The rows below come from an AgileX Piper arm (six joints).
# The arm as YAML. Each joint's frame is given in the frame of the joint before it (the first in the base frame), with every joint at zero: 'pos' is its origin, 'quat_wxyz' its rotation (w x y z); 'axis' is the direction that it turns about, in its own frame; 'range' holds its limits. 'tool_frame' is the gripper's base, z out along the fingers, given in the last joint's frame.
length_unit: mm
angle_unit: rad
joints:
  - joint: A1
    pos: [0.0, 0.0, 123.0]
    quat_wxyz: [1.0, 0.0, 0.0, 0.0]
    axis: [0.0, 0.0, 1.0]
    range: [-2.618, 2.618]
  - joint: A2
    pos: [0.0, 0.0, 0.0]
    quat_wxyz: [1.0, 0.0, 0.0, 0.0]
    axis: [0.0, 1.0, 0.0]
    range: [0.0, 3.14]
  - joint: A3
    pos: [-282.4, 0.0, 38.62]
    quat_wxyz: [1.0, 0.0, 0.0, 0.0]
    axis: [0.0, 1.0, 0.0]
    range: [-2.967, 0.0]
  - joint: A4
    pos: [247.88, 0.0, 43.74]
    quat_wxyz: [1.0, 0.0, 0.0, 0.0]
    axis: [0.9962, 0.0, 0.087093]
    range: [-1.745, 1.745]
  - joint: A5
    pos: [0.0, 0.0, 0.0]
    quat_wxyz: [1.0, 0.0, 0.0, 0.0]
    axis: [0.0, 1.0, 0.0]
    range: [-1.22, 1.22]
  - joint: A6
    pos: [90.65, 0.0, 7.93]
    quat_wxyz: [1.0, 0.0, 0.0, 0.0]
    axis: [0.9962, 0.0, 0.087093]
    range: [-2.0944, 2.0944]
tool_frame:
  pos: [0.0, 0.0, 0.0]
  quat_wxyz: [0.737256, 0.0, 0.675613, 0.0]
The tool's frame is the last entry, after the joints.
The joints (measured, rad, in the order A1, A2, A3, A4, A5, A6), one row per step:
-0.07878, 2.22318, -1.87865, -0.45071, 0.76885, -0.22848
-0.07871, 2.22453, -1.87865, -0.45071, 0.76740, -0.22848
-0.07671, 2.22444, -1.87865, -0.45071, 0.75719, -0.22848
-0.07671, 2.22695, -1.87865, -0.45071, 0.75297, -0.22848
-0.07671, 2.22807, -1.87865, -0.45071, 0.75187, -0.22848
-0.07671, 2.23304, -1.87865, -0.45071, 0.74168, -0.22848
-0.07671, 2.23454, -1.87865, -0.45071, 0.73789, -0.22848
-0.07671, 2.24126, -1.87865, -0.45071, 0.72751, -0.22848
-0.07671, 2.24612, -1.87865, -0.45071, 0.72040, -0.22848
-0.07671, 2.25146, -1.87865, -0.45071, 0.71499, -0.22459
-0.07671, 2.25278, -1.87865, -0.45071, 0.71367, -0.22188
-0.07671, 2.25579, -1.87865, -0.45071, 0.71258, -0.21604
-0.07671, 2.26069, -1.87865, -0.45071, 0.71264, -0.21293
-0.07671, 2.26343, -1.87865, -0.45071, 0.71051, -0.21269
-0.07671, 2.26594, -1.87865, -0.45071, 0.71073, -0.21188
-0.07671, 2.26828, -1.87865, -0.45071, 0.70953, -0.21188
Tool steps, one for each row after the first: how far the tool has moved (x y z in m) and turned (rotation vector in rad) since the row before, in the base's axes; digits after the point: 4 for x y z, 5 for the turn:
0.0002, 0.0001, -0.0006, 0.00016, 0.00003, 0.00068
0.0009, 0.0012, 0.0005, 0.00041, -0.00934, 0.00630
0.0005, 0.0001, -0.0011, 0.00037, -0.00132, 0.00178
0.0002, 0.0000, -0.0005, 0.00013, 0.00012, 0.00046
0.0012, 0.0002, -0.0021, 0.00084, -0.00428, 0.00428
0.0004, 0.0001, -0.0006, 0.00029, -0.00194, 0.00159
0.0013, 0.0002, -0.0029, 0.00101, -0.00271, 0.00436
0.0009, 0.0001, -0.0021, 0.00073, -0.00160, 0.00298
0.0008, 0.0001, -0.0025, 0.00277, -0.00086, -0.00077
0.0002, 0.0000, -0.0006, 0.00162, -0.00077, -0.00156
0.0003, 0.0000, -0.0015, 0.00341, 0.00010, -0.00410
0.0003, 0.0000, -0.0025, 0.00202, 0.00392, -0.00246
0.0004, 0.0000, -0.0013, 0.00046, 0.00072, 0.00070
0.0002, 0.0000, -0.0013, 0.00061, 0.00244, -0.00073
0.0002, 0.0000, -0.0011, 0.00025, 0.00124, 0.00050

